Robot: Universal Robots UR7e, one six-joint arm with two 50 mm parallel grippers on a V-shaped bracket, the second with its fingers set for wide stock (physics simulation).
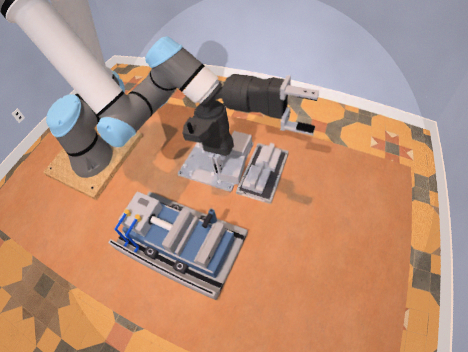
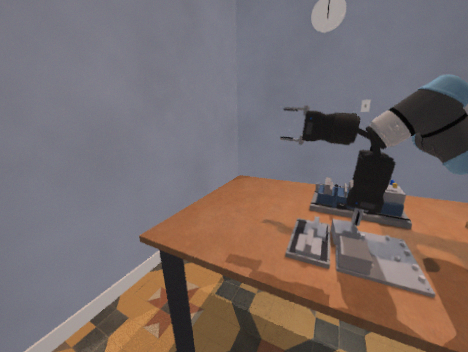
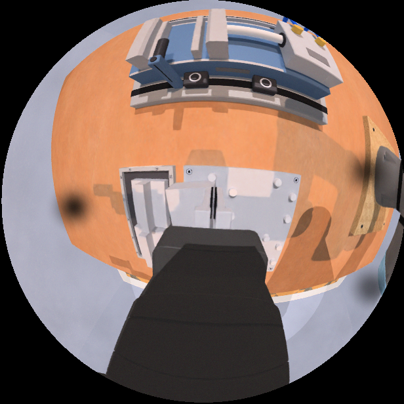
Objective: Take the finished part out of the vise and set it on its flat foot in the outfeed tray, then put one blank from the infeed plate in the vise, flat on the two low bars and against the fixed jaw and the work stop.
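Pixels of known places: hand, tool point: (image 1: 217, 166) (image 2: 356, 218); arm's base, link origin: (image 1: 92, 159).
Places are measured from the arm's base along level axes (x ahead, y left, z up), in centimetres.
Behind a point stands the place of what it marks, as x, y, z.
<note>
My downward gripper (image 1: 217, 169) (image 2: 356, 219) @[44.1, 0.7, 4.0] (image 3: 213, 202) is shut, its dark pads close together and no blank visible between them. Its fingertips are low over the infeed plate (image 1: 192, 170) @[35.6, 1.9, -1.3] (image 2: 400, 272) @[38.5, 13.9, -1.3] (image 3: 255, 212), beside a pale grey block-shaped blank (image 2: 356, 254) @[47.9, 14.7, 2.2] (image 3: 187, 197). Whether a second blank lies there is unclear. The vise (image 1: 170, 240) @[39.4, -23.6, 7.5] (image 3: 245, 60) shows a fixed jaw (image 1: 210, 245) @[48.3, -22.9, 7.5] (image 3: 145, 44), a movable jaw (image 1: 179, 230) @[40.6, -20.7, 7.2] (image 3: 217, 32) with a narrow bar beside it, and a work stop (image 1: 209, 218) @[46.5, -16.6, 7.3] (image 3: 165, 70). No part shows between the jaws.
The outfeed tray (image 1: 270, 194) @[59.0, -2.4, -1.5] (image 2: 307, 260) @[57.7, 14.6, -1.5] (image 3: 123, 200) stands beside the infeed plate and holds pale stepped parts (image 1: 259, 175) (image 2: 310, 244) (image 3: 151, 200). The second gripper (image 1: 307, 111) (image 2: 289, 124) points sideways, open and empty, high above the table. Small round pegs stand on the infeed plate.
</note>
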